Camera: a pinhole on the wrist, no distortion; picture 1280 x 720 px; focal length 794.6 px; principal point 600.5 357.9 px. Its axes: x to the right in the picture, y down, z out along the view. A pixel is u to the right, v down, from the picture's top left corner.
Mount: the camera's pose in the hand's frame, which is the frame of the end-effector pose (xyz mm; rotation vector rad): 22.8 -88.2 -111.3 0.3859 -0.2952 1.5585
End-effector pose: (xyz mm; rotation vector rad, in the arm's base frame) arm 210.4 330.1 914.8 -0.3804 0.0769 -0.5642
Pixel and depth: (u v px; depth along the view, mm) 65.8 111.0 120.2
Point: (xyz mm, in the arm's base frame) 153.6 117.3 959.9
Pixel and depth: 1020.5 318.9 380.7
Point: 286.4 350.7 1235.1
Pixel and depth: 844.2 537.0 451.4
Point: 150.7 357.4 1305.6
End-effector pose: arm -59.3 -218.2 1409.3 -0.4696 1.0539 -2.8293
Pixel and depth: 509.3 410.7 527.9
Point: 39.9 -158.8 1897.6
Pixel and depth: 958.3 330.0 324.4
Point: -30.9 -310.7 1656.3
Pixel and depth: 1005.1 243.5 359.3
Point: -57.4 -361.7 1686.3
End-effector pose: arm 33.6 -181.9 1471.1 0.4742 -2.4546 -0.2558
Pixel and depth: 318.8 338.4 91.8
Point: 79.1 -340.0 1475.3
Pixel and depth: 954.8 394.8 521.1
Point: -241.5 -250.0 1095.4
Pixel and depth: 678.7 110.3 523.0
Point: -286.0 -476.1 1216.5
